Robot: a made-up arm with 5 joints.
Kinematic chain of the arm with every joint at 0, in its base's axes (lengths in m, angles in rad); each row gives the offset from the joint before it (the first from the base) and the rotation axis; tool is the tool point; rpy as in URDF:
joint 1: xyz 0 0 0.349 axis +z
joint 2: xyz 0 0 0 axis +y
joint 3: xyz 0.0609 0 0.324 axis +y
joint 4: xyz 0.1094 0 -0.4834 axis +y
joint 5: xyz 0.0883 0 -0.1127 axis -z
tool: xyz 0 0 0 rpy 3.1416 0 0
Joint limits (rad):
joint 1: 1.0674..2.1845
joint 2: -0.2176..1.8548
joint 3: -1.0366..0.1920
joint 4: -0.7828..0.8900
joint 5: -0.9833..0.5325
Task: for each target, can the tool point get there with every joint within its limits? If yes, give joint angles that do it. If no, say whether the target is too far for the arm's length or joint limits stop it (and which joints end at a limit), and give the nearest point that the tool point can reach.
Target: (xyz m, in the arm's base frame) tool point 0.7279 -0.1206 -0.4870
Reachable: no: too far | nearest point 0.1116 -0.1584 -0.2128 | short by 0.676 m
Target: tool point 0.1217 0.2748 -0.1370
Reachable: yes | joints 1.1539 0.9086 -0.6602 0.2733 -0.0442
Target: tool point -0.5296 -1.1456 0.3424
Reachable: no: too far | nearest point -0.1436 -0.3106 0.2581 | short by 0.924 m
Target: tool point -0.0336 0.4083 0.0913
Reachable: yes | joints 1.6530 0.1831 -0.3824 0.2029 -0.0162
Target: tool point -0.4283 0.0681 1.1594
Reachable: no: joint limits stop it (at a limit: joint 1, joint 2, joint 3, joint 4) | nearest point -0.3133 0.4447 0.7615 | short by 0.560 m
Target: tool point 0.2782 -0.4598 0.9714
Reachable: no: joint limits stop it (at a limit: joint 2, joint 3, joint 4) | nearest point 0.1528 -0.2526 0.4164 | short by 0.606 m
